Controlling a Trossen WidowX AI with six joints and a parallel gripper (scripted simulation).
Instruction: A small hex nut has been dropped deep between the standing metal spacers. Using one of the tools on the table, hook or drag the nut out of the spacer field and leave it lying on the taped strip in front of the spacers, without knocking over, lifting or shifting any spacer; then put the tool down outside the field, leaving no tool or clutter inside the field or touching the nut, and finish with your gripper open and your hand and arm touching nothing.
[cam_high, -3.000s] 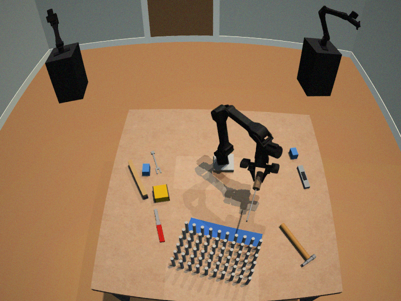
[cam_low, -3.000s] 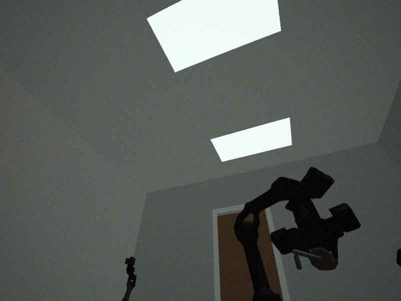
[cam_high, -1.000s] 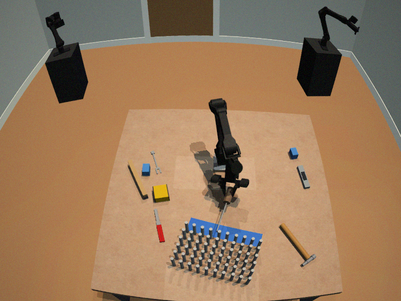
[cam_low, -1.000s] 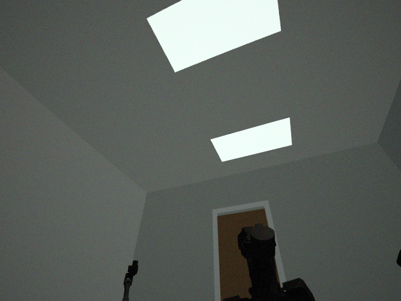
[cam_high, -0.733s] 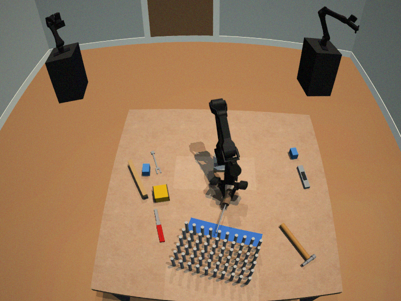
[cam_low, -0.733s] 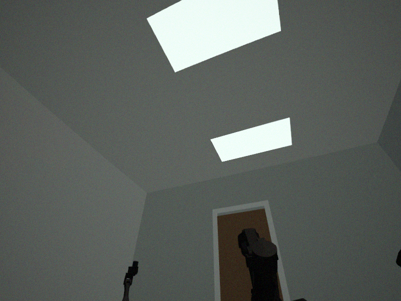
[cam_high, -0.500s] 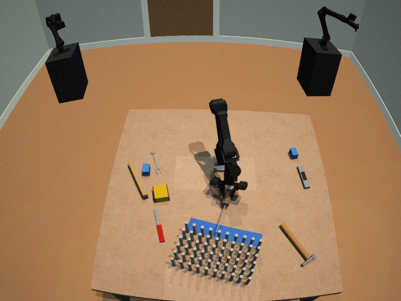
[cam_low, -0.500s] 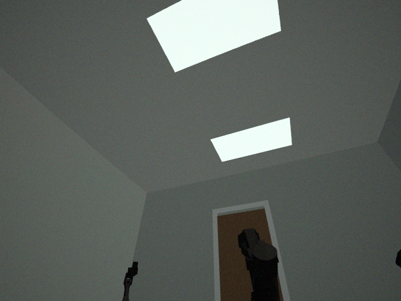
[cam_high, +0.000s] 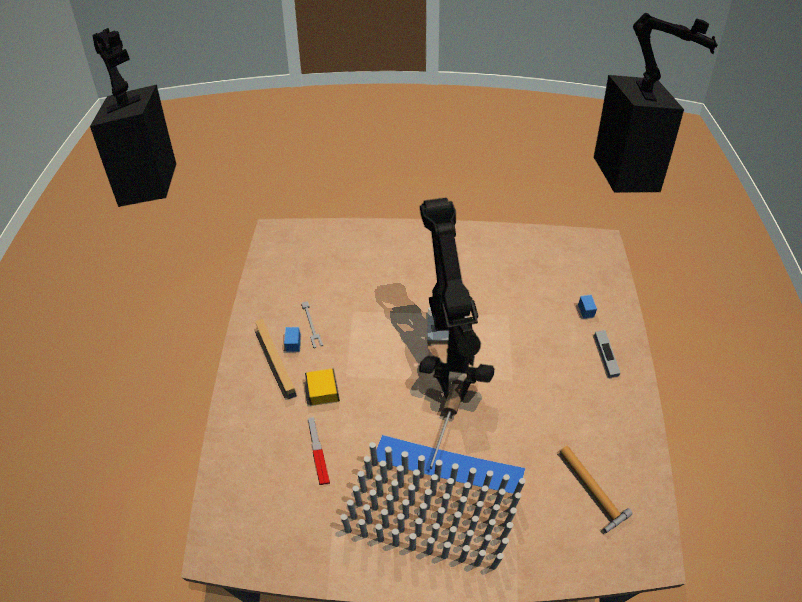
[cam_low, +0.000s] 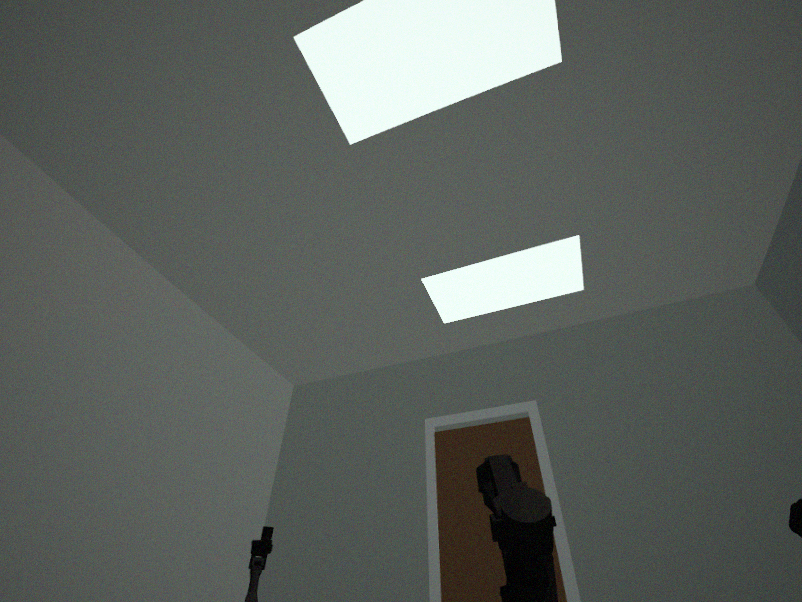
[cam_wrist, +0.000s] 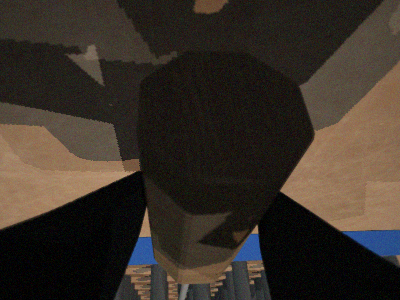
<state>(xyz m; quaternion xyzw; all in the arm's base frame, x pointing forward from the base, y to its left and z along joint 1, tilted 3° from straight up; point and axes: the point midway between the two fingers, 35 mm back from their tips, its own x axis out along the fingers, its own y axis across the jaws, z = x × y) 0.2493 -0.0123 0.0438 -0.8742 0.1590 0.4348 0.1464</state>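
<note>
Now: gripper tip 180 mm short of the blue taped strip, 40 mm to the left of it and 30 mm above it. Also, from my gripper tip: hook tool (90 mm ahead, 40 mm to the right); red-handled tool (100 mm ahead, 370 mm to the right, 30 mm below); hex nut (310 mm ahead, 130 mm to the right, 30 mm below).
</note>
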